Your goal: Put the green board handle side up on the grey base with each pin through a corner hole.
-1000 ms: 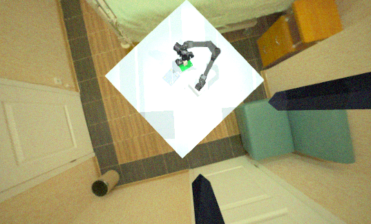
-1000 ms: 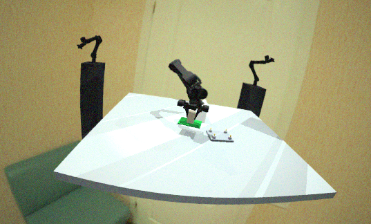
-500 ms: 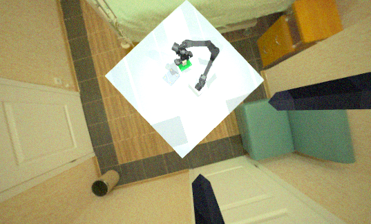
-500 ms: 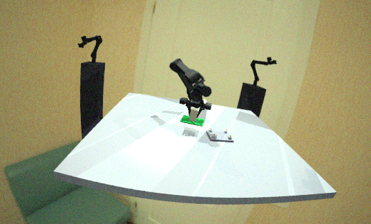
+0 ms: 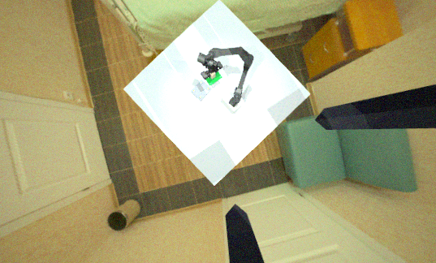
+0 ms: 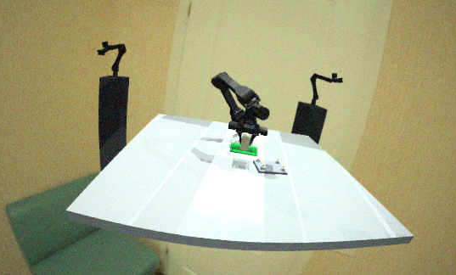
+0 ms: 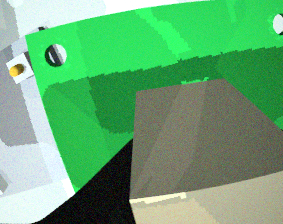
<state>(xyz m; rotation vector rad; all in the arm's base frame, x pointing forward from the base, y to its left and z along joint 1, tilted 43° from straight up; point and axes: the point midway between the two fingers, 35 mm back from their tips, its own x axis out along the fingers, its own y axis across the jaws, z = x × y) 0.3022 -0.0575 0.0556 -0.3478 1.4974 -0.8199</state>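
My gripper tip is 15 cm to the right of the grey base, 10 cm above it and 2 cm short of it. The rest, counted from my gripper tip: green board (right at my gripper tip).
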